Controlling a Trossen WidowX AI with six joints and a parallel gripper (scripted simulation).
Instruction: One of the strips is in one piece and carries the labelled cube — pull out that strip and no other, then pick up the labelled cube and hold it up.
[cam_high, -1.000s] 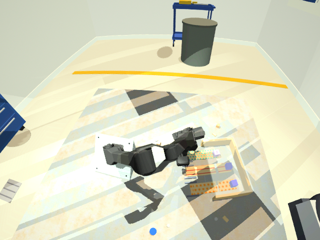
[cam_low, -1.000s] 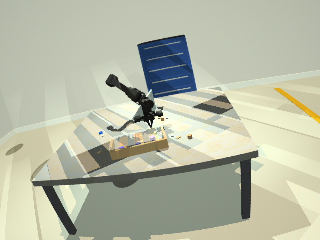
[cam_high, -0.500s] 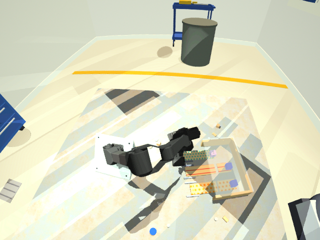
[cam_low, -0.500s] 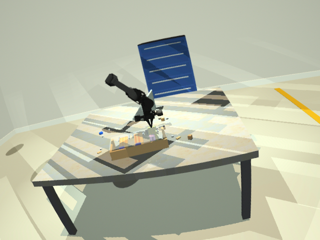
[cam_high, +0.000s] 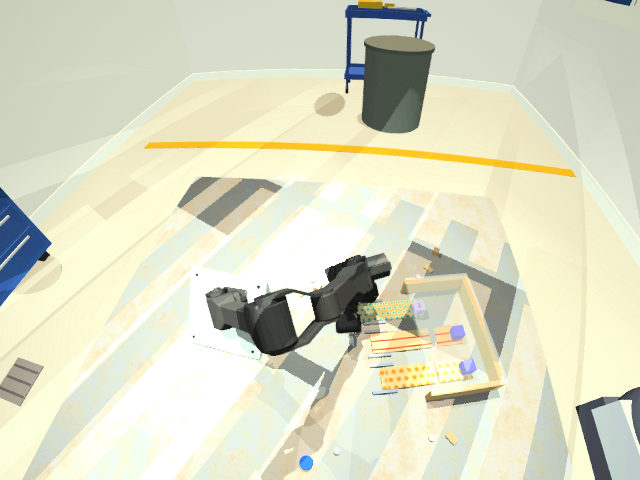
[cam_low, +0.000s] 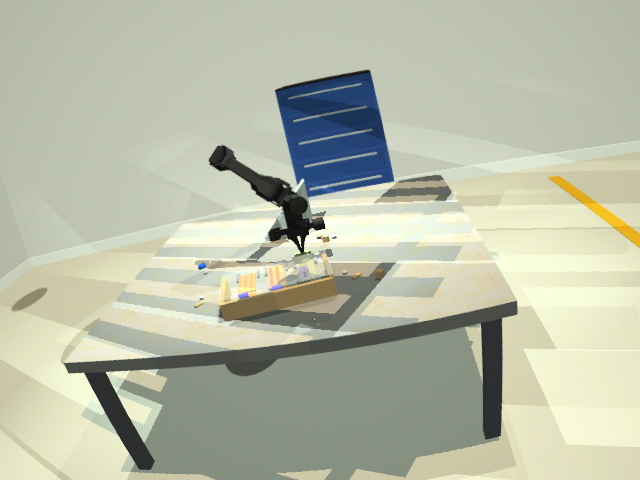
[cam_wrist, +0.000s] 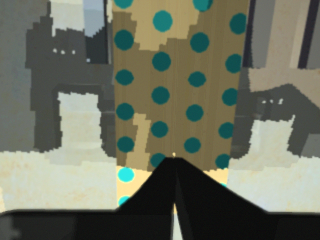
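Now: gripper tip 9 cm short of the cyan-dotted strip and 2 cm to the right of it. The rest, counted from my gripper tip: labelled cube (20 cm ahead, 4 cm to the left, 2 cm above); then blue disc (3 cm behind, 39 cm to the right).
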